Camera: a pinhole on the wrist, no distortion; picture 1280 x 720 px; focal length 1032.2 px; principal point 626.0 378.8 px. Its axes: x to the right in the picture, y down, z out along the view. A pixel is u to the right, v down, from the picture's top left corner.
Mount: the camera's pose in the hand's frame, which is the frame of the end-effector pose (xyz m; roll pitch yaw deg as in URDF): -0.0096 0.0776 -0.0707 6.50 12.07 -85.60
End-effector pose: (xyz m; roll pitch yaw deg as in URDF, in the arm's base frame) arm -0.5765 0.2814 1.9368 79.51 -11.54 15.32
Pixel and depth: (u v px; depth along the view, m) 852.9 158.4 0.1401
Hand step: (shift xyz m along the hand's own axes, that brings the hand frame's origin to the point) -0.0506 0.0158 0.0557
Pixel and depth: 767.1 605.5 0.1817
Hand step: 0.0143 0.0163 0.1051
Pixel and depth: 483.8 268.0 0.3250
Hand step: -0.0791 0.0493 0.2506
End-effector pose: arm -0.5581 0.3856 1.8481 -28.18 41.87 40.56
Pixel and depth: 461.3 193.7 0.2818
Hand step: -0.0904 0.0580 0.2069
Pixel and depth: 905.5 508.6 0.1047
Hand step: -0.0046 0.0281 0.0266
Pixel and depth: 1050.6 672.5 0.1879
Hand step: 0.0310 -0.0355 0.1016
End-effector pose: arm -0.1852 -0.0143 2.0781 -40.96 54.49 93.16
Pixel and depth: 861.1 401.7 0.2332
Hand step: -0.0231 -0.0242 0.1453
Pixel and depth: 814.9 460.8 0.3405
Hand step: -0.0111 -0.0552 0.2501
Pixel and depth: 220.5 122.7 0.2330
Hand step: -0.0964 0.1135 0.1684
